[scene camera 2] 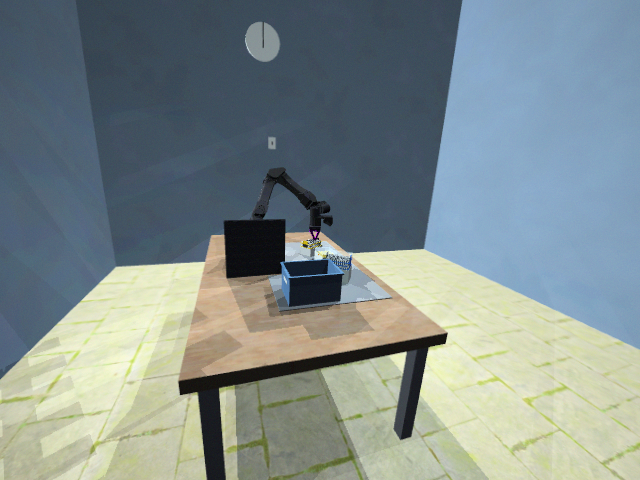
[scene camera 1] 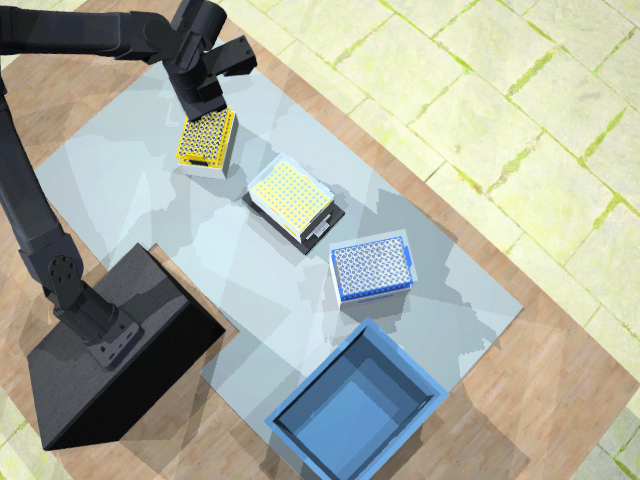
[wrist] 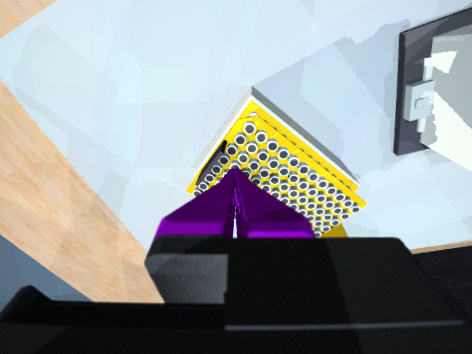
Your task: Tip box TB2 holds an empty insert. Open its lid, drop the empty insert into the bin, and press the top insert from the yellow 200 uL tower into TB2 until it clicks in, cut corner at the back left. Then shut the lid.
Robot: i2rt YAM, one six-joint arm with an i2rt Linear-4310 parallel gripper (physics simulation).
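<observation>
The yellow tower's white body (scene camera 1: 201,172) stands on the mat at the upper left in scene camera 1. Its top insert (scene camera 1: 206,135) (wrist: 300,185), full of tips, looks slightly shifted or tilted over a yellow layer below. My gripper (scene camera 2: 314,238) (wrist: 235,176) is shut and empty, fingertips low over the top insert near one edge; contact is unclear. In scene camera 1 the housing hides the fingertips. TB2 (scene camera 1: 316,215) stands mid-mat on a dark base, its clear lid (scene camera 1: 266,172) down over the empty yellow insert (scene camera 1: 292,193). Its latch (scene camera 1: 321,228) (wrist: 419,101) faces the blue rack.
The blue bin (scene camera 1: 356,413) (scene camera 2: 312,289) stands open at the mat's lower end. A blue rack (scene camera 1: 374,268) of tips in a white base stands between TB2 and the bin. The black arm pedestal (scene camera 1: 170,330) (scene camera 2: 254,248) stands beside the mat (scene camera 1: 248,310).
</observation>
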